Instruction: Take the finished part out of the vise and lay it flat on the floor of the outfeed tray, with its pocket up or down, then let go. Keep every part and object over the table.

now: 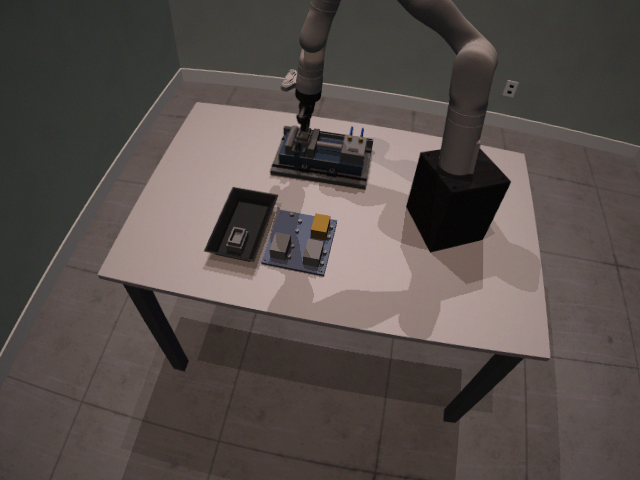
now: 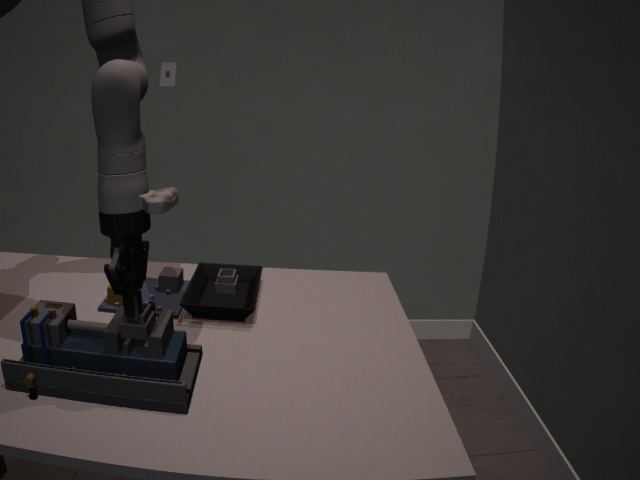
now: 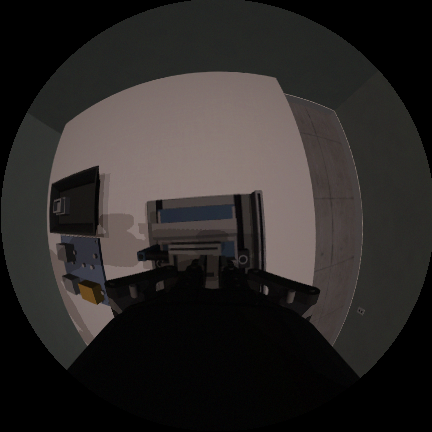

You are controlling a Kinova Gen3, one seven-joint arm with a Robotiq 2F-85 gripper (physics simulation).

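Frame: origin at the arm's base, x left, y ahead, z down, level; millimetres.
Where they show: gripper, fingertip midpoint: (image 1: 304, 129) (image 2: 134, 316) (image 3: 212, 263); arm's base at its link origin: (image 1: 455, 164).
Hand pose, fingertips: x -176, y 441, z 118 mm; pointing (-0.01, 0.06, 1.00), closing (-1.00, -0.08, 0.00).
Things, the pixels of their centre, and the offset from my fingertips. "*": a spot on its surface instead.
- finished part at the middle of its body: (image 3: 194, 261) (image 2: 137, 319) (image 1: 303, 136) dx +20, dy -1, dz +14 mm
- grey vise at the middle of its body: (image 2: 102, 345) (image 3: 205, 291) (image 1: 323, 150) dx +13, dy -64, dz +62 mm
- black outfeed tray at a spot on its surface: (image 2: 222, 312) (image 3: 95, 195) (image 1: 251, 195) * dx +235, dy +105, dz +84 mm
- grey pocketed piece at the middle of its body: (image 2: 226, 280) (image 1: 237, 239) (image 3: 60, 205) dx +397, dy +95, dz +83 mm
- blue plate at the middle of its body: (image 2: 147, 295) (image 1: 300, 241) (image 3: 80, 268) dx +346, dy -69, dz +108 mm
- yellow block at the middle of its body: (image 2: 121, 291) (image 3: 90, 291) (image 1: 320, 226) dx +300, dy -115, dz +86 mm
- vise's end block at a spot on its surface: (image 2: 51, 322) * dx -20, dy -137, dz +16 mm
The finished part (image 1: 301, 138) (image 2: 136, 330) (image 3: 190, 247), a grey block with a pocket, sits pocket up between the jaws of the blue and grey vise (image 1: 330, 162) (image 2: 93, 360) (image 3: 197, 214). My gripper (image 1: 305, 128) (image 2: 132, 313) (image 3: 212, 263) points down at the part, its fingers close together. It looks shut on one end wall of the part, on the side away from the tray; the fingertips are partly hidden. The black outfeed tray (image 1: 253, 194) (image 2: 222, 312) (image 3: 96, 200) holds another grey pocketed piece (image 1: 236, 237) (image 2: 226, 281) (image 3: 60, 206) near its far end.
A blue plate (image 1: 283, 222) (image 3: 80, 245) beside the tray carries small pins, two grey blocks (image 1: 280, 245) (image 1: 312, 253) and a yellow block (image 1: 320, 226) (image 3: 90, 292). Blue hoses stand on the vise's end block (image 1: 353, 148) (image 2: 51, 322). The robot's black base (image 1: 454, 206) stands at the table's other end.
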